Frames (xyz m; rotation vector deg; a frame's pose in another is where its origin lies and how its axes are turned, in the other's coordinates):
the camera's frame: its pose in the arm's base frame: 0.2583 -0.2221 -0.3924 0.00 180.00 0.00
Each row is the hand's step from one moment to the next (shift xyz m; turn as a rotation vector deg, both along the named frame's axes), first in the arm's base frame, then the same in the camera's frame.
Working: the arm's base frame: its pose in the camera's frame: 0.2583 0.2221 -0.3924 0.00 180.00 0.00

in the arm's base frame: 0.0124 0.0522 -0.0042 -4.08 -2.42 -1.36
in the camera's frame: -0.0124 0.0522 0.0042 4.08 -2.42 1.36
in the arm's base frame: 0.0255 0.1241 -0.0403 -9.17 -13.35 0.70
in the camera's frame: -0.0255 0.1241 0.0403 9.17 -13.35 -0.70
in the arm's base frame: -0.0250 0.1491 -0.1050 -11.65 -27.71 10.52
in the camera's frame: 0.0250 0.1491 0.1050 11.65 -27.71 -10.52
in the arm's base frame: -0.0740 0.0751 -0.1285 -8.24 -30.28 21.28
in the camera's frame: 0.0740 0.0751 0.1285 8.24 -30.28 -21.28
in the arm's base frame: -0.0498 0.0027 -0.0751 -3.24 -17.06 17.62
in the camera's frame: 0.0498 0.0027 0.0751 3.24 -17.06 -17.62
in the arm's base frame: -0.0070 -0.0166 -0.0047 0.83 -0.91 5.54
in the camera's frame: 0.0070 -0.0166 0.0047 -0.83 -0.91 -5.54
